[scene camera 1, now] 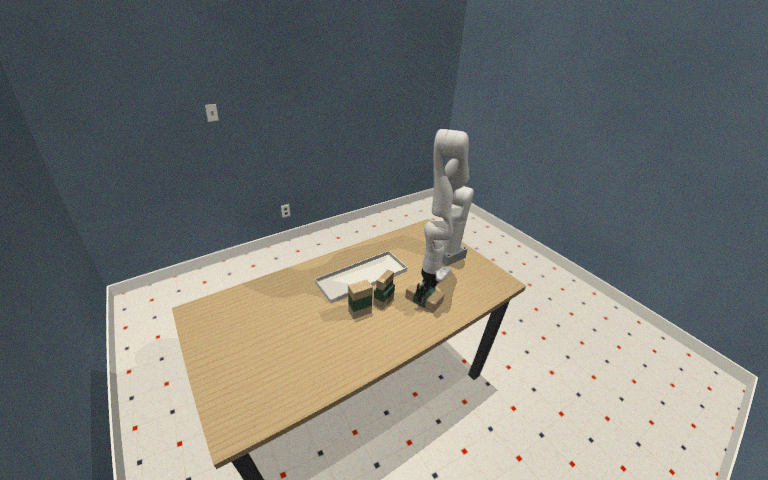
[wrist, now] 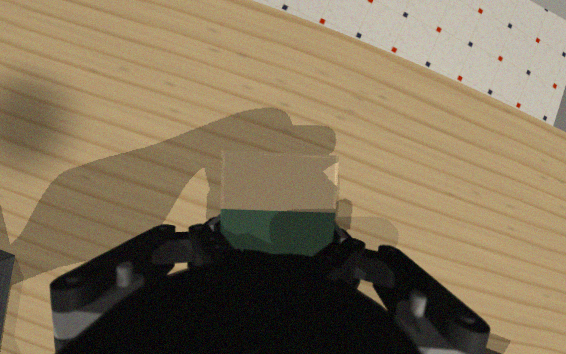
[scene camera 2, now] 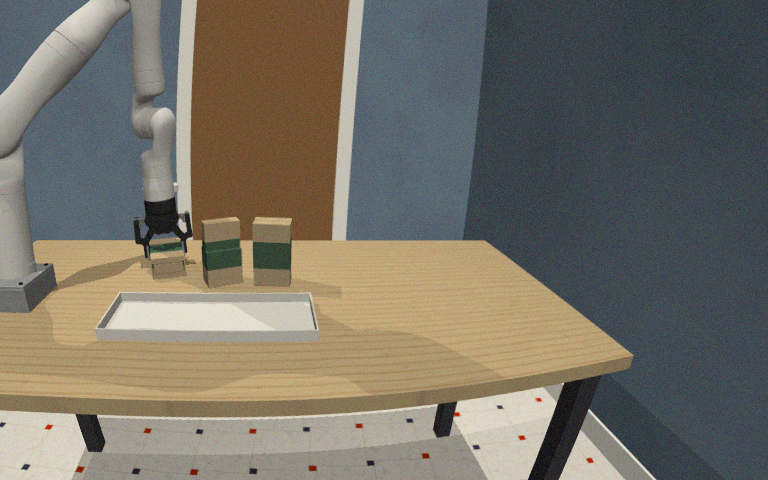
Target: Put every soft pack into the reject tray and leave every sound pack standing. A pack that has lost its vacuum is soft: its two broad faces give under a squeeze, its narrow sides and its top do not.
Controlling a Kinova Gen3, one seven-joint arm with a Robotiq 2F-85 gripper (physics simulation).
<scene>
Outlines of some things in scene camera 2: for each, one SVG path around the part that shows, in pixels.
My gripper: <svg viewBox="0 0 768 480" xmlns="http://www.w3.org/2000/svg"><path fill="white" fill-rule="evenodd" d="M175 196L171 199L157 202L144 200L145 218L134 218L136 244L143 245L145 258L148 258L148 261L151 260L149 242L154 233L160 235L173 231L181 240L184 256L187 253L186 240L193 236L190 215L188 211L180 214L177 213ZM143 223L149 227L145 238L141 238L140 228ZM179 218L183 222L186 222L187 232L185 233L176 225Z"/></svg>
A white reject tray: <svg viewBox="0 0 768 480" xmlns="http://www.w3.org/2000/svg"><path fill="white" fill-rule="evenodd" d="M95 328L97 340L165 342L319 341L319 328L311 293L119 292Z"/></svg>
A pack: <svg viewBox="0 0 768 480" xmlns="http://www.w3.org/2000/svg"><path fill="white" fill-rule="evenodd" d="M237 217L201 221L203 279L209 288L243 283L240 220Z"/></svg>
A pack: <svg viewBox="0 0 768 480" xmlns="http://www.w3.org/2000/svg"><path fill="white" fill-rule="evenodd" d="M256 217L253 222L254 285L290 287L292 218Z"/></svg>
</scene>
